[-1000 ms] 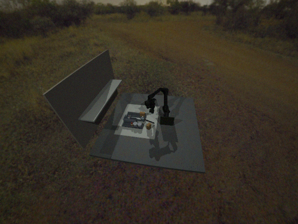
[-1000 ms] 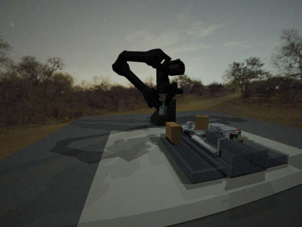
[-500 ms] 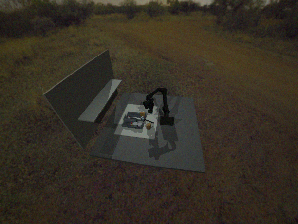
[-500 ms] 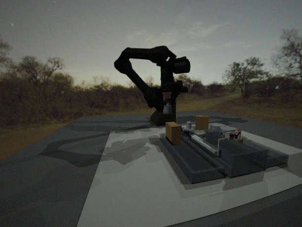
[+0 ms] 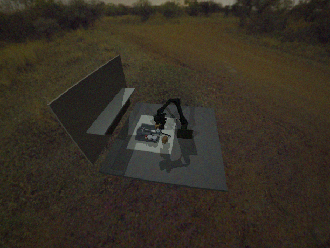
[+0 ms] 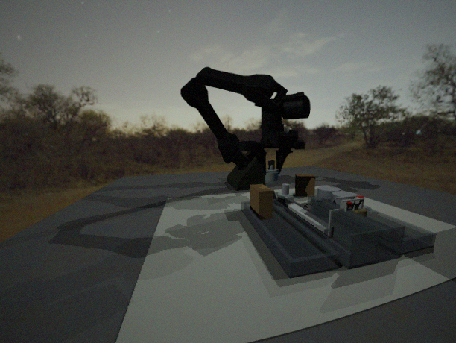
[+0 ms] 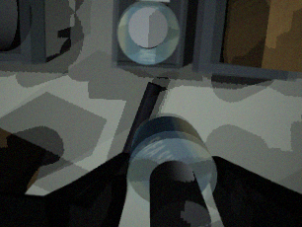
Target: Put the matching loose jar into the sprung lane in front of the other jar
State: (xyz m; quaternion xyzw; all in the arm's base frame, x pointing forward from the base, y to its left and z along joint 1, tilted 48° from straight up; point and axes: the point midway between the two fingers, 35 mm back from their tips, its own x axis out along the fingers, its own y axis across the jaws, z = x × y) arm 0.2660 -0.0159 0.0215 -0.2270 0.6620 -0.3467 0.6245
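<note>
The black rod is 4 cm behind my gripper tip, 3 cm to the left of it and 8 cm below it. Round my gripper tip: shelf: 57 cm ahead, 7 cm to the right, 28 cm above; grey lane fixture: 22 cm ahead, 1 cm to the left, 7 cm below; pusher plate: 18 cm ahead, 2 cm to the left, 4 cm below.
</note>
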